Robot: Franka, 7 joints.
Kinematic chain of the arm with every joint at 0, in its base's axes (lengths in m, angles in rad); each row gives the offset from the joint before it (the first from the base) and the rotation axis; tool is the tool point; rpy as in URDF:
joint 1: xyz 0 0 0.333 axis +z
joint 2: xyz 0 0 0 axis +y
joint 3: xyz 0 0 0.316 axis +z
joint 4: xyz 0.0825 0 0 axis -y
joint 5: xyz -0.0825 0 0.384 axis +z
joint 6: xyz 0 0 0 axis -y
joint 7: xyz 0.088 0 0 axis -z
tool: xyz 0 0 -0.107 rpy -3.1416 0 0
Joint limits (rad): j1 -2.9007..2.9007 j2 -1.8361..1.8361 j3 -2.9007..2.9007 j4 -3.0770..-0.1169 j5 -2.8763..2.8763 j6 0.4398..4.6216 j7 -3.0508..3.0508
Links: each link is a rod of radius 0.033 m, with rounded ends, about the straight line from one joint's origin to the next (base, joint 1, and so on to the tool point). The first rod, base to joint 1, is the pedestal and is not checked.
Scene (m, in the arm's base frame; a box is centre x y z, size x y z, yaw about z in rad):
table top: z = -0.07
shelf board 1: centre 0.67 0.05 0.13 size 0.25 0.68 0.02 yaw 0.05
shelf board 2: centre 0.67 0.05 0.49 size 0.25 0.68 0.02 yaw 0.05
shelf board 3: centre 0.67 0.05 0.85 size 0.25 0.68 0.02 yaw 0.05
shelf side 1: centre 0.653 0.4 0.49 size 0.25 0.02 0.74 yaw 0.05
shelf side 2: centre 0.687 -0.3 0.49 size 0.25 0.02 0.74 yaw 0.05
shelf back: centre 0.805 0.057 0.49 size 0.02 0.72 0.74 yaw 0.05
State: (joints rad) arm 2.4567 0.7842 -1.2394 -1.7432 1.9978 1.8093 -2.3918
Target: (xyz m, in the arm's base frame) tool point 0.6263 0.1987 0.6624
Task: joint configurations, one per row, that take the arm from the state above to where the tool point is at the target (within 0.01 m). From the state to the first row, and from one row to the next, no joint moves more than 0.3 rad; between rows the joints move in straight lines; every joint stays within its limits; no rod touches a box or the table.
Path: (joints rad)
1: 2.3747 0.9045 -1.5025 -1.8782 2.0027 1.8967 -2.3918
2: 2.2927 1.0248 -1.7656 -2.0132 2.0076 1.9840 -2.3918
3: 2.2107 1.1450 -2.0287 -2.1481 2.0124 2.0714 -2.3918
4: 2.1288 1.2653 -2.2918 -2.2831 2.0173 2.1588 -2.3918
5: 1.8951 1.0504 -2.0565 -2.0404 2.0368 2.1154 -2.3918
6: 1.6615 0.8355 -1.8211 -1.7976 2.0563 2.0720 -2.3918
7: 1.4278 0.6205 -1.5858 -1.5548 2.0758 2.0286 -2.3918

